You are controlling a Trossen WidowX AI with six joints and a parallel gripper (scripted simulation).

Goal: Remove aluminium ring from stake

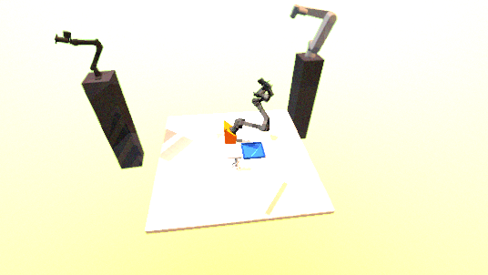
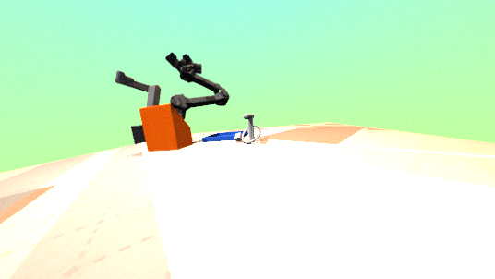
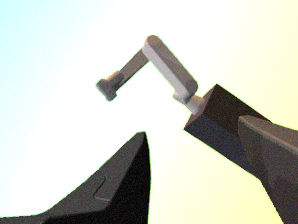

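Now: gripper tip 490 mm short of the aluminium ring, 440 mm above it and 420 mm to the left of it. Also, from my gripper tip: blue tray: 460 mm below, 360 mm ahead, 240 mm to the right.
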